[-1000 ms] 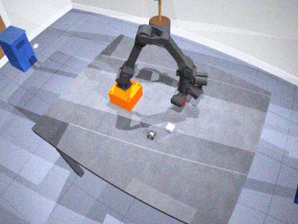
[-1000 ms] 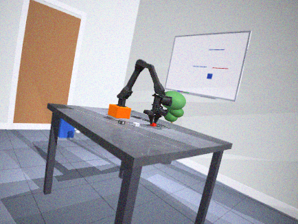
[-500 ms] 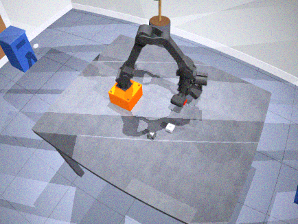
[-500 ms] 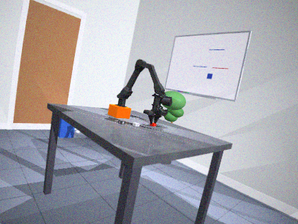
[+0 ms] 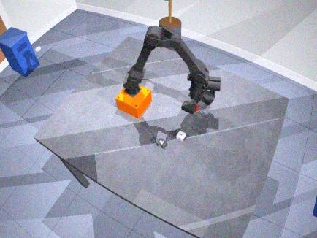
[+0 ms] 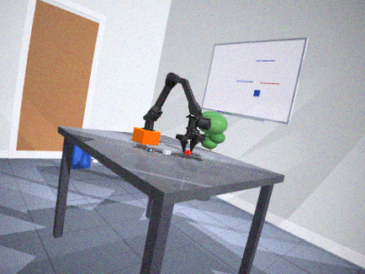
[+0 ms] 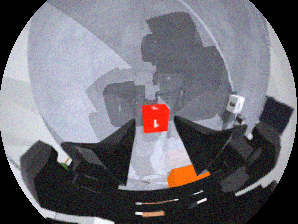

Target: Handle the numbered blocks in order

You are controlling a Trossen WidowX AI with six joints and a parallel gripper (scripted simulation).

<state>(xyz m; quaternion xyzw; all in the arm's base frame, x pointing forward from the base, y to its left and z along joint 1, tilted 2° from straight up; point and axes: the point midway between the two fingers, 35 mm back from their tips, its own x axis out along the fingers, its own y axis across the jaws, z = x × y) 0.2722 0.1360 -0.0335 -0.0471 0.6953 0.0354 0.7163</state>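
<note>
Now: the red block right at my gripper tip. The rest, counted from my gripper tip: dark grey block: 260 mm to the right, 10 mm behind; then white block: 170 mm to the right, 40 mm ahead.
</note>
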